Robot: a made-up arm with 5 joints. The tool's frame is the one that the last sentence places.
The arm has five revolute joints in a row. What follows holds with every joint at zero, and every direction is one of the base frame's. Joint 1 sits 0.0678 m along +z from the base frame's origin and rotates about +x. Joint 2 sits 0.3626 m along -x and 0.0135 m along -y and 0.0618 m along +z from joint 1 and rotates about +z. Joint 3 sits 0.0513 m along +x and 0.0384 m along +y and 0.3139 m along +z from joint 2 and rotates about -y. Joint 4 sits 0.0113 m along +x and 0.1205 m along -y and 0.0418 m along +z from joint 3 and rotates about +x. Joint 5 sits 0.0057 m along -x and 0.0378 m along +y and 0.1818 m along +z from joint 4 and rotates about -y. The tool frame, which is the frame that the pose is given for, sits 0.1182 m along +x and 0.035 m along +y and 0.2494 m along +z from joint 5; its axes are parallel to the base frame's.
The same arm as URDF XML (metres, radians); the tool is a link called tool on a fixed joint. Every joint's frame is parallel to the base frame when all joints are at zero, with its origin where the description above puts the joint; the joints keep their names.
<robot name="arm">
<joint name="joint 1" type="continuous"><parent link="base"/><child link="link1"/><origin xyz="0 0 0.0678" rpy="0 0 0"/><axis xyz="1 0 0"/></joint>
<joint name="joint 2" type="continuous"><parent link="link1"/><child link="link2"/><origin xyz="-0.3626 -0.0135 0.0618" rpy="0 0 0"/><axis xyz="0 0 1"/></joint>
<joint name="joint 3" type="continuous"><parent link="link2"/><child link="link3"/><origin xyz="0.0513 0.0384 0.3139" rpy="0 0 0"/><axis xyz="0 -1 0"/></joint>
<joint name="joint 4" type="continuous"><parent link="link3"/><child link="link4"/><origin xyz="0.0113 -0.1205 0.0418" rpy="0 0 0"/><axis xyz="1 0 0"/></joint>
<joint name="joint 5" type="continuous"><parent link="link4"/><child link="link5"/><origin xyz="-0.0057 0.0378 0.1818" rpy="0 0 0"/><axis xyz="0 -1 0"/></joint>
<joint name="tool_joint" type="fixed"><parent link="link5"/><child link="tool"/><origin xyz="0.1182 0.035 0.2494" rpy="0 0 0"/></joint>
<link name="base"/>
<link name="link1"/>
<link name="link2"/>
<link name="link3"/>
<link name="link4"/>
<link name="link5"/>
<link name="tool"/>
</robot>

